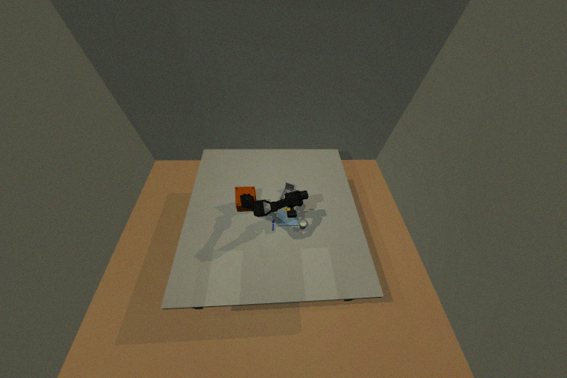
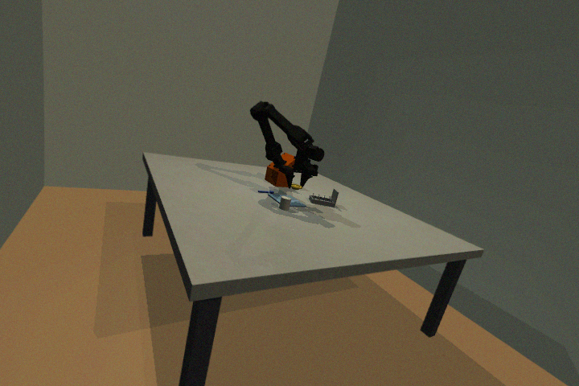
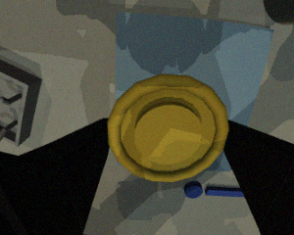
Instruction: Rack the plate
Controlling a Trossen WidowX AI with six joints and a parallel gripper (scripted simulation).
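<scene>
My gripper tip is 18 cm to the right of the dish rack, 4 cm above it and 2 cm short of it. From my gripper tip the other things lie so: plate (1 cm above); blue spoon (13 cm behind, 6 cm to the right, 6 cm below); cup (11 cm to the right, 8 cm ahead, 4 cm below).
</scene>
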